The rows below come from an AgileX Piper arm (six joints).
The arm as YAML. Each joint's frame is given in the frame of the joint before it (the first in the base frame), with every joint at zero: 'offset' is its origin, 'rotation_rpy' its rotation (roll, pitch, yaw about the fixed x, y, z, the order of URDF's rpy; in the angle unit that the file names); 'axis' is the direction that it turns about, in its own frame. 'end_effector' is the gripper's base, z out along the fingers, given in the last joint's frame.
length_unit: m
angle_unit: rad
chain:
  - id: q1
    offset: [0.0, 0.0, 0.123]
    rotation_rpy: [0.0, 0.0, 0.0]
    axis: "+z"
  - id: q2
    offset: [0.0, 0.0, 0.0]
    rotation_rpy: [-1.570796, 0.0, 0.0]
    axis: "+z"
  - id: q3
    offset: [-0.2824, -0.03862, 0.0]
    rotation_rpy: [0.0, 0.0, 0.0]
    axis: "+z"
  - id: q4
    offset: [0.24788, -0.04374, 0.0]
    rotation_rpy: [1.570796, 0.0, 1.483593]
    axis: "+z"
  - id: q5
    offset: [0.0, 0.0, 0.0]
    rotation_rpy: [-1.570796, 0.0, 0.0]
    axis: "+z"
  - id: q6
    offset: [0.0, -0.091, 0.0]
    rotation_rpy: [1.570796, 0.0, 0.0]
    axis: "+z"
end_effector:
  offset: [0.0, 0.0, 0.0]
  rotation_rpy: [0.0, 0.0, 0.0]
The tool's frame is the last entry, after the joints.
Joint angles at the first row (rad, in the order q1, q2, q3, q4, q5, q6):
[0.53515, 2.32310, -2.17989, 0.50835, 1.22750, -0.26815]
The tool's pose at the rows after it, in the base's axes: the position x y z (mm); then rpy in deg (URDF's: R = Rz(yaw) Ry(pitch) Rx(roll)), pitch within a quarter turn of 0, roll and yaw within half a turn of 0:
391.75 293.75 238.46 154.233 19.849 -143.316
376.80 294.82 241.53 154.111 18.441 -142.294
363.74 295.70 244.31 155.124 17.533 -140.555
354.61 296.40 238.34 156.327 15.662 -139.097
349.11 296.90 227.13 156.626 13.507 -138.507
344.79 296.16 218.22 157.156 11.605 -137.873
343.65 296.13 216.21 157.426 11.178 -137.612
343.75 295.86 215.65 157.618 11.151 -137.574
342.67 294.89 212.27 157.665 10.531 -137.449
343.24 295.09 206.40 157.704 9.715 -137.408
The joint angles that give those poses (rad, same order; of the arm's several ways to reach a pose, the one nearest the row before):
[0.55812, 2.27192, -2.10389, 0.50835, 1.22750, -0.27234]
[0.57665, 2.22435, -2.03168, 0.50834, 1.22752, -0.27233]
[0.59628, 2.18456, -1.97580, 0.49104, 1.22749, -0.27618]
[0.61255, 2.16774, -1.92842, 0.46763, 1.22748, -0.27617]
[0.62195, 2.16774, -1.88761, 0.45900, 1.22312, -0.27619]
[0.62834, 2.16773, -1.85563, 0.44626, 1.22323, -0.27617]
[0.63071, 2.16776, -1.84877, 0.44072, 1.22324, -0.27616]
[0.63071, 2.16774, -1.84697, 0.43750, 1.22142, -0.27619]
[0.63069, 2.16774, -1.83418, 0.43590, 1.22013, -0.27860]
[0.63071, 2.17889, -1.83126, 0.43356, 1.22013, -0.27860]

